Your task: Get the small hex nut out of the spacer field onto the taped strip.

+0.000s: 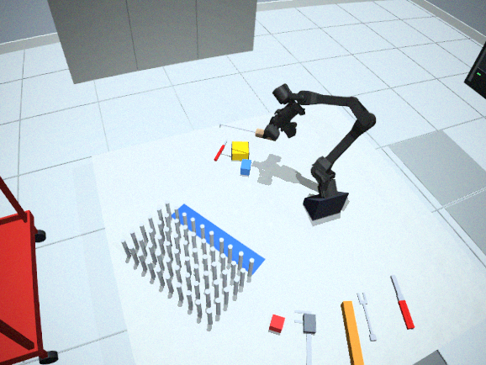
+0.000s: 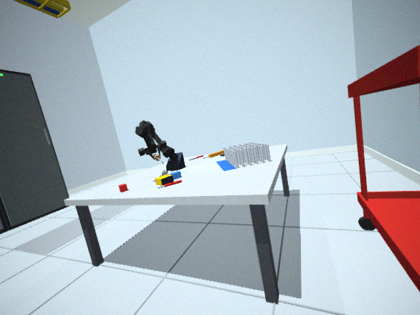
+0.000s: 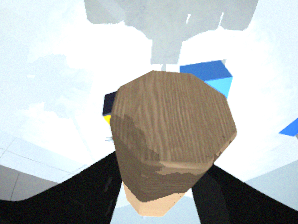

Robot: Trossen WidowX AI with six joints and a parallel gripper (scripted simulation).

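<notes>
The metal rod lies 80 mm ahead of my gripper tip and 60 mm to the right of it. Also, from my gripper tip: fork tool 140 mm behind, 790 mm to the left, 150 mm below; then blue taped strip 290 mm ahead, 350 mm to the left, 150 mm below; then blue block 90 mm ahead, 40 mm to the left, 130 mm below.
</notes>
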